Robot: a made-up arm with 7 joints. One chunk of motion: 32 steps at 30 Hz.
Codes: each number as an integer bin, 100 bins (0 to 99) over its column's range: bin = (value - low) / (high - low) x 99, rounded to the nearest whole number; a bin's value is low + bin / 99 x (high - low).
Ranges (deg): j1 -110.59..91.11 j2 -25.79..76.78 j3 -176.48..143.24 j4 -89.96..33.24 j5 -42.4..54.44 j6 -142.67..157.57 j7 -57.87..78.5
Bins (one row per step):
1: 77 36 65 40 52 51 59
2: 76 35 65 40 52 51 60
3: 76 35 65 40 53 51 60
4: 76 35 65 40 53 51 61
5: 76 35 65 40 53 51 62
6: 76 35 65 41 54 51 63
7: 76 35 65 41 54 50 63
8: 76 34 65 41 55 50 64
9: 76 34 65 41 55 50 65
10: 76 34 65 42 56 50 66
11: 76 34 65 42 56 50 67
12: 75 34 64 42 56 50 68
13: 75 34 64 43 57 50 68
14: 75 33 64 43 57 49 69
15: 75 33 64 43 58 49 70
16: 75 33 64 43 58 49 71
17: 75 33 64 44 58 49 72
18: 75 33 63 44 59 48 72
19: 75 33 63 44 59 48 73
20: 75 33 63 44 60 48 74
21: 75 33 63 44 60 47 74
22: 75 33 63 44 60 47 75
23: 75 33 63 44 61 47 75
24: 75 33 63 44 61 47 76
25: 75 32 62 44 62 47 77
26: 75 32 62 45 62 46 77
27: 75 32 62 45 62 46 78
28: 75 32 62 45 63 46 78
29: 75 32 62 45 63 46 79
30: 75 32 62 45 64 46 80
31: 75 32 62 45 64 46 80
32: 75 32 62 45 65 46 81
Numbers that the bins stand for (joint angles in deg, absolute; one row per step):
1: 46.29 11.51 33.44 -40.18 8.47 12.00 23.40
2: 44.25 10.47 33.44 -40.18 8.47 12.00 24.78
3: 44.25 10.47 33.44 -40.18 9.44 12.00 24.78
4: 44.25 10.47 33.44 -40.18 9.44 12.00 26.16
5: 44.25 10.47 33.44 -40.18 9.44 12.00 27.53
6: 44.25 10.47 33.44 -38.94 10.42 12.00 28.91
7: 44.25 10.47 33.44 -38.94 10.42 8.97 28.91
8: 44.25 9.44 33.44 -38.94 11.40 8.97 30.29
9: 44.25 9.44 33.44 -38.94 11.40 8.97 31.67
10: 44.25 9.44 33.44 -37.69 12.38 8.97 33.04
11: 44.25 9.44 33.44 -37.69 12.38 8.97 34.42
12: 42.21 9.44 30.21 -37.69 12.38 8.97 35.80
13: 42.21 9.44 30.21 -36.45 13.36 8.97 35.80
14: 42.21 8.40 30.21 -36.45 13.36 5.93 37.18
15: 42.21 8.40 30.21 -36.45 14.33 5.93 38.55
16: 42.21 8.40 30.21 -36.45 14.33 5.93 39.93
17: 42.21 8.40 30.21 -35.20 14.33 5.93 41.31
18: 42.21 8.40 26.98 -35.20 15.31 2.90 41.31
19: 42.21 8.40 26.98 -35.20 15.31 2.90 42.69
20: 42.21 8.40 26.98 -35.20 16.29 2.90 44.06
21: 42.21 8.40 26.98 -35.20 16.29 -0.13 44.06
22: 42.21 8.40 26.98 -35.20 16.29 -0.13 45.44
23: 42.21 8.40 26.98 -35.20 17.27 -0.13 45.44
24: 42.21 8.40 26.98 -35.20 17.27 -0.13 46.82
25: 42.21 7.36 23.75 -35.20 18.25 -0.13 48.20
26: 42.21 7.36 23.75 -33.96 18.25 -3.16 48.20
27: 42.21 7.36 23.75 -33.96 18.25 -3.16 49.57
28: 42.21 7.36 23.75 -33.96 19.23 -3.16 49.57
29: 42.21 7.36 23.75 -33.96 19.23 -3.16 50.95
30: 42.21 7.36 23.75 -33.96 20.20 -3.16 52.33
31: 42.21 7.36 23.75 -33.96 20.20 -3.16 52.33
32: 42.21 7.36 23.75 -33.96 21.18 -3.16 53.71

